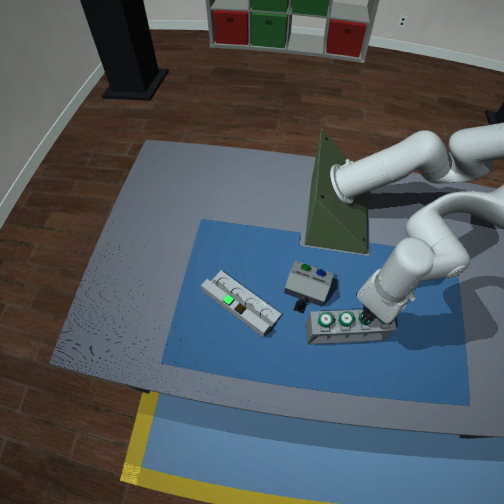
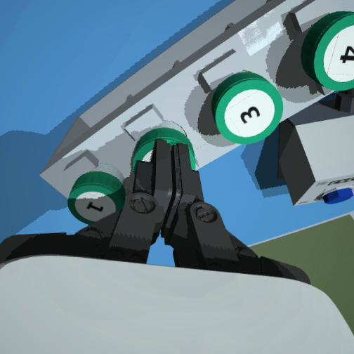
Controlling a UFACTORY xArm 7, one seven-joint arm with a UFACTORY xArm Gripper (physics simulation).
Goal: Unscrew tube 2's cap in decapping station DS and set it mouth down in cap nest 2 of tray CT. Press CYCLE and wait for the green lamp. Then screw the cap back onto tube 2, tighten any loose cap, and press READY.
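Decapping station DS (image 1: 320,336) (image 2: 60,172) holds a row of tubes with green caps. Cap 3 (image 1: 346,319) (image 2: 248,108), cap 4 (image 1: 326,319) (image 2: 334,50) and cap 1 (image 2: 95,200) sit on their tubes. Cap 2 (image 2: 162,134) is on its tube and partly hidden by the fingers. My gripper (image 1: 368,317) (image 2: 165,164) is shut and empty, with its fingertips over cap 2; whether they touch it I cannot tell. Tray CT (image 1: 256,324) shows four ring-marked nests with no cap in them. A green square lamp (image 1: 228,299) on it is lit; a brown square (image 1: 240,308) beside it is dark.
A grey control box (image 1: 307,289) (image 2: 325,150) with a green button (image 1: 306,267) and a blue button (image 1: 321,272) (image 2: 338,195) stands between tray and arm, behind the station. A small black part (image 1: 300,305) lies at its front. The green arm mount (image 1: 335,227) rises behind it.
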